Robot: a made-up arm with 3 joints. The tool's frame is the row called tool.
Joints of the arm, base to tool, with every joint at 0 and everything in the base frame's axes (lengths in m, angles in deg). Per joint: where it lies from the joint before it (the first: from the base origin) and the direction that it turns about. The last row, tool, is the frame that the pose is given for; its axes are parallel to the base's.
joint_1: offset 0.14 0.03 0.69 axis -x
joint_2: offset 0 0.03 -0.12 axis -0.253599 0.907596 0.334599
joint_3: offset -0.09 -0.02 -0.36 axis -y
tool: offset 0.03 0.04 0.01
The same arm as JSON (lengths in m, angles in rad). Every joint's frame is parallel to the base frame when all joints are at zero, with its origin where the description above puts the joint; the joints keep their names.
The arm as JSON. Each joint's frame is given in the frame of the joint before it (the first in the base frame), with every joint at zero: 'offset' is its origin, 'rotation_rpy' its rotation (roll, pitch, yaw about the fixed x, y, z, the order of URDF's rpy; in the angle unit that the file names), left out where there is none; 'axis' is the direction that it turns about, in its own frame. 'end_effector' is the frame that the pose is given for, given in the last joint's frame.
{"length_unit": "m", "angle_unit": "rad", "chain": [{"id": "joint_1", "offset": [0.14, 0.03, 0.69], "axis": [-1.0, 0.0, 0.0]}, {"id": "joint_2", "offset": [0.0, 0.03, -0.12], "axis": [-0.253599, 0.907596, 0.334599]}, {"id": "joint_3", "offset": [-0.09, -0.02, -0.36], "axis": [0.0, -1.0, 0.0]}], "end_effector": {"offset": [0.03, 0.04, 0.01]}}
